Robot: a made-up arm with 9 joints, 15 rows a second.
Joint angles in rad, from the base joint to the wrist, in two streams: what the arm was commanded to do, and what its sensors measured. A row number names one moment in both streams.
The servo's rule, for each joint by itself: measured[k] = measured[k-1] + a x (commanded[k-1-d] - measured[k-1]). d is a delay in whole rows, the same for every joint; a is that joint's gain. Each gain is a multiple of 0.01, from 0.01 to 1. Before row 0 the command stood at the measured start. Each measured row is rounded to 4 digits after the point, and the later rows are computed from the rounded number. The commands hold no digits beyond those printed.
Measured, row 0:
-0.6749 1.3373 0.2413 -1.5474 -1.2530 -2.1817 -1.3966 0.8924 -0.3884
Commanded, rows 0 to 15:
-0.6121 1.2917 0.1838 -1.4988 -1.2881 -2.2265 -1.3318 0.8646 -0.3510
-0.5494 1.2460 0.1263 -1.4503 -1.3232 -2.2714 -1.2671 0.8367 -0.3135
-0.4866 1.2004 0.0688 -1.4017 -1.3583 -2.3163 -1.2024 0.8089 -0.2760
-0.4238 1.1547 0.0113 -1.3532 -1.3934 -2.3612 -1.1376 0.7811 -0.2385
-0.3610 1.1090 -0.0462 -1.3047 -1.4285 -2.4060 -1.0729 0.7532 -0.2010
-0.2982 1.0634 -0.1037 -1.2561 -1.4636 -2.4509 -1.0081 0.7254 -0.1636
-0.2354 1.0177 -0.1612 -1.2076 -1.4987 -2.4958 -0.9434 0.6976 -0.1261
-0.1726 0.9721 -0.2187 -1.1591 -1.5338 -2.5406 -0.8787 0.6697 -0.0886
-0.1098 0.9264 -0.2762 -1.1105 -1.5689 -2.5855 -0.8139 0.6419 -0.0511
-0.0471 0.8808 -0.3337 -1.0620 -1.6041 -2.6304 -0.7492 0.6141 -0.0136
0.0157 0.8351 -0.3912 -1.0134 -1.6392 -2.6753 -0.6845 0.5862 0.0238
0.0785 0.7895 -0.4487 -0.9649 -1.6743 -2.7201 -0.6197 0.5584 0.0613
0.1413 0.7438 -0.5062 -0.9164 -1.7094 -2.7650 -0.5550 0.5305 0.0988
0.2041 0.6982 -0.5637 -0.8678 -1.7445 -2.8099 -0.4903 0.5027 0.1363
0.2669 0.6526 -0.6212 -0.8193 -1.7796 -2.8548 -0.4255 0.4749 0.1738
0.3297 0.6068 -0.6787 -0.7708 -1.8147 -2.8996 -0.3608 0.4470 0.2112
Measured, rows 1 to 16:
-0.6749 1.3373 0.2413 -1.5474 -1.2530 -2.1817 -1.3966 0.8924 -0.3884
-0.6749 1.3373 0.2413 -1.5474 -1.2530 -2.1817 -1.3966 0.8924 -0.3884
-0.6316 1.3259 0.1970 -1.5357 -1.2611 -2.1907 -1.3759 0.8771 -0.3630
-0.5749 1.3059 0.1426 -1.5152 -1.2754 -2.2068 -1.3411 0.8549 -0.3293
-0.5140 1.2795 0.0858 -1.4880 -1.2945 -2.2287 -1.2967 0.8296 -0.2931
-0.4518 1.2483 0.0284 -1.4556 -1.3172 -2.2552 -1.2458 0.8029 -0.2560
-0.3891 1.2135 -0.0290 -1.4194 -1.3428 -2.2854 -1.1905 0.7756 -0.2186
-0.3264 1.1760 -0.0865 -1.3802 -1.3706 -2.3185 -1.1321 0.7480 -0.1812
-0.2636 1.1364 -0.1440 -1.3388 -1.4001 -2.3540 -1.0717 0.7203 -0.1437
-0.2008 1.0953 -0.2015 -1.2957 -1.4309 -2.3913 -1.0099 0.6925 -0.1062
-0.1380 1.0531 -0.2590 -1.2513 -1.4626 -2.4301 -0.9472 0.6647 -0.0687
-0.0753 1.0100 -0.3165 -1.2059 -1.4951 -2.4702 -0.8838 0.6369 -0.0312
-0.0125 0.9663 -0.3740 -1.1597 -1.5282 -2.5112 -0.8200 0.6090 0.0062
0.0503 0.9221 -0.4315 -1.1129 -1.5618 -2.5530 -0.7559 0.5812 0.0437
0.1131 0.8775 -0.4890 -1.0657 -1.5957 -2.5954 -0.6916 0.5533 0.0812
0.1759 0.8327 -0.5465 -1.0182 -1.6299 -2.6383 -0.6272 0.5255 0.1187
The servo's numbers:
d 2
a 0.69 0.25 0.77 0.24 0.23 0.20 0.32 0.55 0.68

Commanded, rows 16 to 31:
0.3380 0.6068 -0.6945 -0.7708 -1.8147 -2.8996 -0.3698 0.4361 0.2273
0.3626 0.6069 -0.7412 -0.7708 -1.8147 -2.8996 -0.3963 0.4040 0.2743
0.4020 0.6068 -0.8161 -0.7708 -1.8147 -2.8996 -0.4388 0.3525 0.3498
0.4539 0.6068 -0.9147 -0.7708 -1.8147 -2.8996 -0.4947 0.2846 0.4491
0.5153 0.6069 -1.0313 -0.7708 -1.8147 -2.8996 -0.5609 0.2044 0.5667
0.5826 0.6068 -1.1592 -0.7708 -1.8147 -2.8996 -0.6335 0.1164 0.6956
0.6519 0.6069 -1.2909 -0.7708 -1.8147 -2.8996 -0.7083 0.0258 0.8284
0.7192 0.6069 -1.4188 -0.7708 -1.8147 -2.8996 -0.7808 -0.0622 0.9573
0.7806 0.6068 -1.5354 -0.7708 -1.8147 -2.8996 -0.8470 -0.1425 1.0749
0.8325 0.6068 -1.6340 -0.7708 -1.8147 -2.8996 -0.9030 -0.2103 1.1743
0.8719 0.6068 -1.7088 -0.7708 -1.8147 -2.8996 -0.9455 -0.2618 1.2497
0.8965 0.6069 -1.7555 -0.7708 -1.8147 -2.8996 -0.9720 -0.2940 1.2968
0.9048 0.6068 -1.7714 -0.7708 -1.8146 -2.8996 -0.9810 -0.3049 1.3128
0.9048 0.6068 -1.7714 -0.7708 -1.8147 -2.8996 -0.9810 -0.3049 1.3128
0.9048 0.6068 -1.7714 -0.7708 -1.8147 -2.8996 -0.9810 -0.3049 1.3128
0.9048 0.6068 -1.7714 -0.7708 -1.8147 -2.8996 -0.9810 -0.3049 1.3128
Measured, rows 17 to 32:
0.2387 0.7877 -0.6040 -0.9705 -1.6643 -2.6816 -0.5627 0.4977 0.1562
0.3015 0.7425 -0.6615 -0.9226 -1.6989 -2.7252 -0.4981 0.4698 0.1936
0.3267 0.7086 -0.6869 -0.8862 -1.7255 -2.7601 -0.4570 0.4513 0.2165
0.3515 0.6832 -0.7287 -0.8585 -1.7460 -2.7880 -0.4376 0.4253 0.2558
0.3863 0.6641 -0.7960 -0.8375 -1.7618 -2.8103 -0.4380 0.3853 0.3197
0.4329 0.6498 -0.8874 -0.8215 -1.7740 -2.8282 -0.4561 0.3299 0.4077
0.4898 0.6391 -0.9982 -0.8093 -1.7834 -2.8425 -0.4896 0.2609 0.5158
0.5538 0.6310 -1.1222 -0.8001 -1.7906 -2.8539 -0.5356 0.1814 0.6381
0.6215 0.6250 -1.2521 -0.7931 -1.7961 -2.8630 -0.5909 0.0958 0.7675
0.6889 0.6205 -1.3805 -0.7877 -1.8004 -2.8703 -0.6517 0.0089 0.8966
0.7522 0.6171 -1.4998 -0.7836 -1.8037 -2.8762 -0.7142 -0.0744 1.0178
0.8076 0.6145 -1.6031 -0.7805 -1.8062 -2.8809 -0.7746 -0.1491 1.1242
0.8520 0.6126 -1.6845 -0.7782 -1.8082 -2.8846 -0.8293 -0.2111 1.2095
0.8827 0.6112 -1.7392 -0.7764 -1.8097 -2.8876 -0.8750 -0.2567 1.2689
0.8979 0.6101 -1.7640 -0.7751 -1.8108 -2.8900 -0.9089 -0.2832 1.2988
0.9027 0.6093 -1.7697 -0.7741 -1.8117 -2.8919 -0.9320 -0.2951 1.3083

